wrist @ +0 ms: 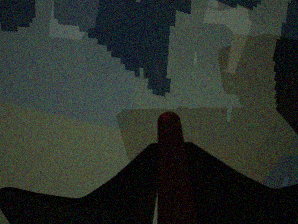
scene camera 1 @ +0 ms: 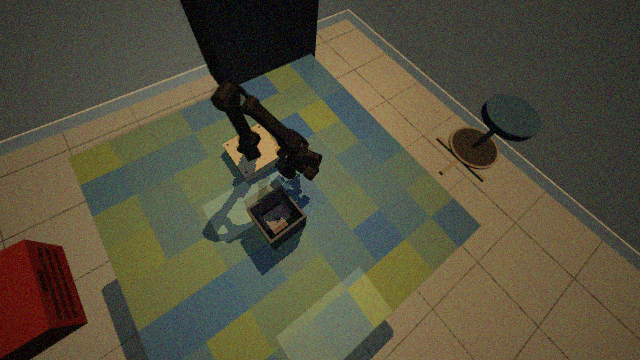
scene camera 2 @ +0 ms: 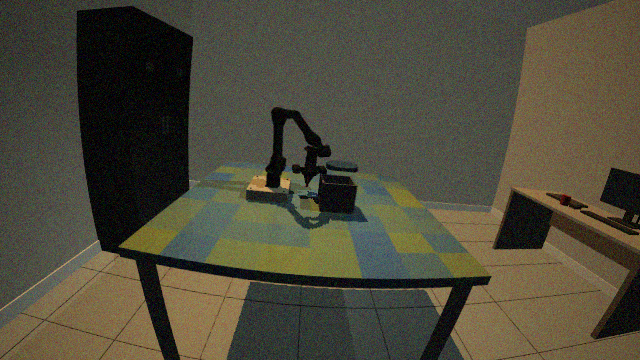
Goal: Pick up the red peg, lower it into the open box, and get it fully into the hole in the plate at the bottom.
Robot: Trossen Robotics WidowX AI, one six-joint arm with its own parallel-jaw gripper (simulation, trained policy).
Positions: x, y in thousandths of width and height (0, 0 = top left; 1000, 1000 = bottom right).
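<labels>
There's a dark box you'd see in scene camera 1 (437, 543), and scene camera 2 (526, 538) shows the box as well, but in the wrist view the box is out of frame.
</labels>
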